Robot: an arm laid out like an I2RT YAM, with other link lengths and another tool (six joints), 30 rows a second.
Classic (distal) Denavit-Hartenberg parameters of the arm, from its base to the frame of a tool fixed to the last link. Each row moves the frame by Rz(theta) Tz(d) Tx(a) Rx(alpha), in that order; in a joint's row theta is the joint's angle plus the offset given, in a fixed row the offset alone. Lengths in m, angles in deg.
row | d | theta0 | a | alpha
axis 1 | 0.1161 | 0 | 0.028 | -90
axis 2 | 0 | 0 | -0.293 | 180
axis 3 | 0 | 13.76 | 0.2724 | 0
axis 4 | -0.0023 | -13.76 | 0.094 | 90
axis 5 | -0.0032 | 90 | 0 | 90
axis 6 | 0.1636 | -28.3 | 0.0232 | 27.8
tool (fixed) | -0.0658 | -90 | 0 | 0
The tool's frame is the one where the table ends.
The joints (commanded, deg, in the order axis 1, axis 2, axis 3, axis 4, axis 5, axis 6), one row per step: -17.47 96.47 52.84 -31.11 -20.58 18.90; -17.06 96.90 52.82 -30.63 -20.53 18.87; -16.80 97.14 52.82 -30.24 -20.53 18.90; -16.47 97.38 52.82 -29.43 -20.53 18.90; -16.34 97.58 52.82 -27.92 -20.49 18.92; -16.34 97.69 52.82 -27.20 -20.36 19.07; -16.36 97.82 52.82 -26.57 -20.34 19.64; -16.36 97.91 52.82 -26.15 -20.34 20.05; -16.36 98.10 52.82 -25.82 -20.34 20.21; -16.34 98.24 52.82 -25.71 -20.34 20.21; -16.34 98.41 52.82 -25.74 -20.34 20.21; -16.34 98.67 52.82 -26.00 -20.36 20.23
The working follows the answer.
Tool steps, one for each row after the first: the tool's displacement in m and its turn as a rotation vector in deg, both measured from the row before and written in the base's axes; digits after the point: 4 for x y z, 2 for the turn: 0.0018 0.0018 -0.0021 -0.07 -0.02 0.42; 0.0015 0.0011 -0.0011 -0.03 -0.14 0.23; 0.0030 0.0011 -0.0008 -0.16 -0.55 0.33; 0.0051 -0.0008 -0.0001 -0.40 -1.24 0.10; 0.0022 -0.0008 -0.0001 -0.23 -0.51 -0.17; 0.0017 -0.0004 -0.0003 0.06 -0.33 -0.53; 0.0012 -0.0002 -0.0002 0.06 -0.21 -0.36; 0.0009 -0.0002 -0.0008 0.02 -0.09 -0.14; 0.0003 0.0000 -0.0007 0.01 0.03 0.02; -0.0003 0.0001 -0.0010 0.06 0.19 0.00; -0.0011 0.0004 -0.0016 0.17 0.50 -0.01
Tool pose at each row, in the base's axes (x y z in m, rotation vector in deg; rounded; the steps above come from the unrounded poses): 0.3169 -0.0859 0.0701 -151.01 12.96 -66.27; 0.3186 -0.0841 0.0680 -150.97 12.35 -66.19; 0.3201 -0.0829 0.0670 -150.87 12.00 -66.30; 0.3231 -0.0818 0.0661 -150.60 11.37 -66.97; 0.3282 -0.0826 0.0660 -150.13 10.78 -68.70; 0.3304 -0.0834 0.0659 -150.03 10.79 -69.51; 0.3322 -0.0839 0.0656 -149.88 11.47 -70.08; 0.3333 -0.0840 0.0654 -149.76 11.95 -70.45; 0.3342 -0.0842 0.0646 -149.71 12.13 -70.61; 0.3345 -0.0842 0.0639 -149.72 12.12 -70.56; 0.3342 -0.0841 0.0630 -149.80 12.18 -70.29; 0.3331 -0.0837 0.0614 -149.98 12.39 -69.59

